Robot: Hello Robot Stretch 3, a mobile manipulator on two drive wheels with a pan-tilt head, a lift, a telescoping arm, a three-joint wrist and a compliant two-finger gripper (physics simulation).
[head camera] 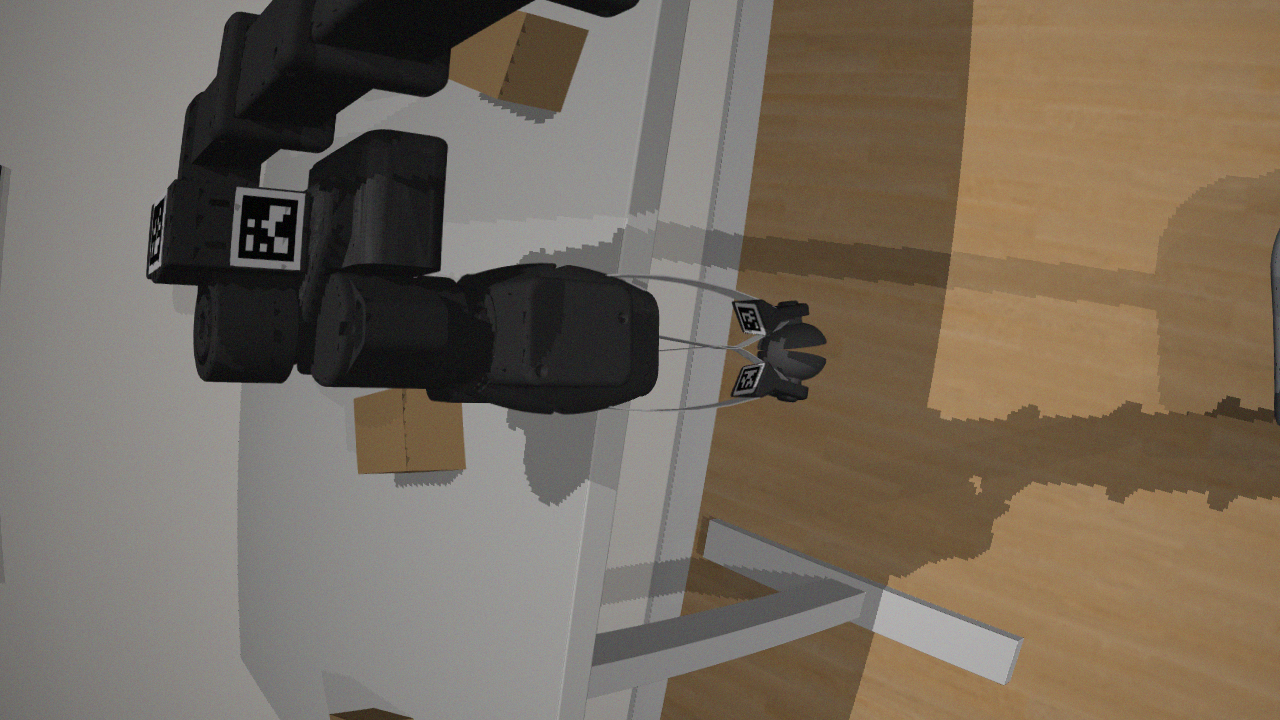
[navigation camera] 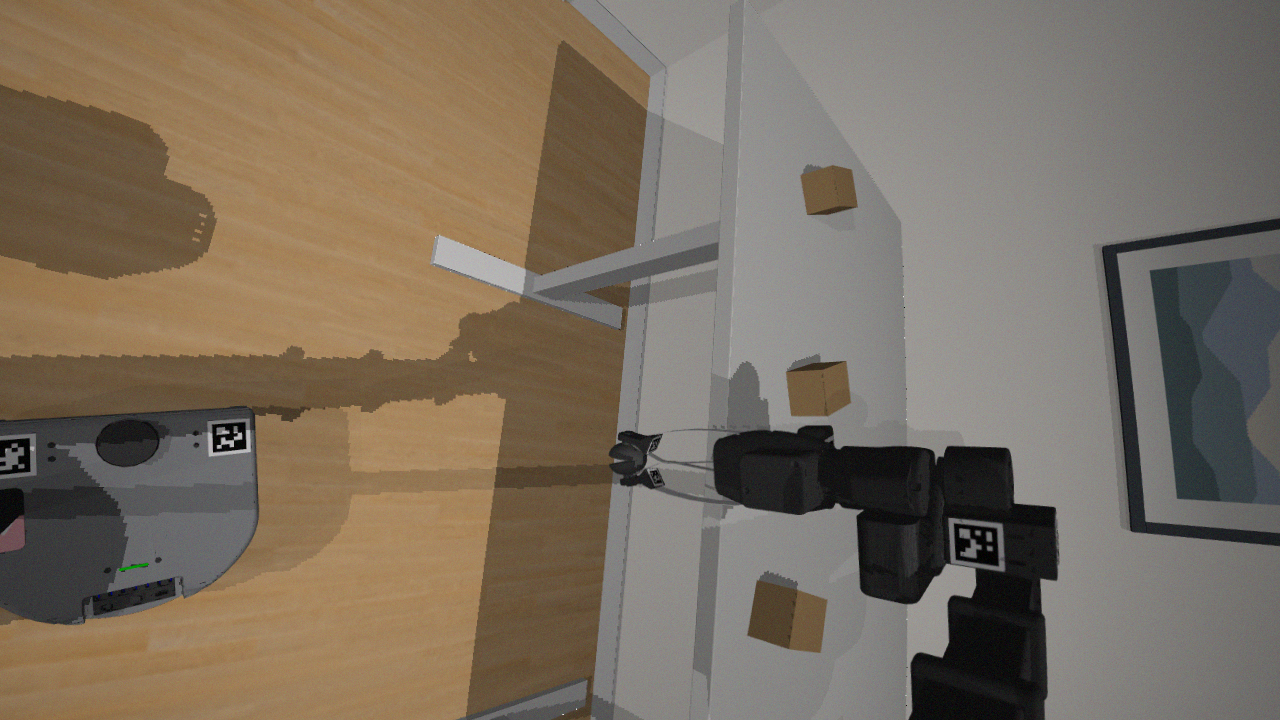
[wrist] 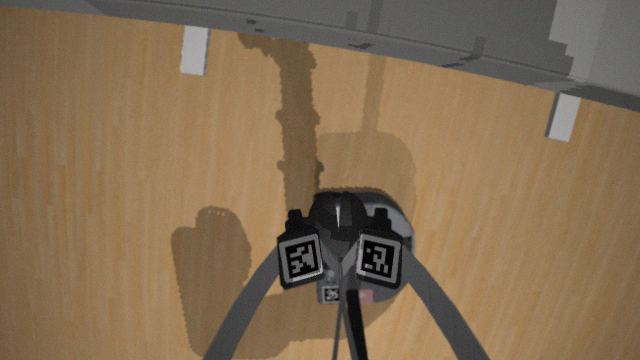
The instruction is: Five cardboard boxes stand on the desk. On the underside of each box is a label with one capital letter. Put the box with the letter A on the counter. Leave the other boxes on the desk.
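Where they show: gripper, fingertip midpoint: (head camera: 812, 352) (navigation camera: 614, 457); robot's base, origin of the base link: (navigation camera: 129, 440).
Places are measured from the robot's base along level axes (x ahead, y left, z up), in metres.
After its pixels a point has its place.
My gripper (head camera: 810, 350) {z 0.865, x -0.023, y -0.374 m} (navigation camera: 617, 459) {z 0.865, x -0.023, y -0.374 m} (wrist: 337, 216) {z 0.865, x -0.023, y -0.374 m} is shut, its two dark cups together with no box between them. It points back toward my base, past the desk's front edge. Three brown cardboard boxes stand on the grey-white desk (head camera: 429, 582) {z 0.950, x 0.156, y -0.681 m} (navigation camera: 805, 295) {z 0.950, x 0.168, y -0.700 m} (wrist: 450, 25). One box (head camera: 409, 434) {z 0.996, x 0.032, y -0.620 m} (navigation camera: 818, 389) {z 0.992, x 0.033, y -0.620 m} is beside the wrist, a second box (head camera: 537, 62) {z 0.980, x -0.207, y -0.495 m} (navigation camera: 787, 617) {z 0.993, x -0.208, y -0.495 m} is on the other side of it near the arm, and a third box (head camera: 371, 714) {z 0.969, x 0.308, y -0.783 m} (navigation camera: 828, 189) {z 0.988, x 0.323, y -0.724 m} is farther along the desk. Their undersides and letters are hidden. The counter does not show.
My dark arm (head camera: 295, 80) {z 1.212, x -0.089, y -0.288 m} (navigation camera: 980, 662) {z 1.201, x -0.089, y -0.284 m} reaches over the desk. A white desk leg (head camera: 733, 631) {z 0.361, x 0.340, y -0.887 m} (navigation camera: 626, 266) {z 0.420, x 0.342, y -0.887 m} has a foot sticking out over the wooden floor. My base (navigation camera: 179, 510) {z 0.160, x -0.114, y -0.059 m} (wrist: 395, 220) stands on the floor in front of the desk. A framed picture (navigation camera: 1123, 385) {z 1.331, x -0.006, y -1.253 m} hangs on the wall behind.
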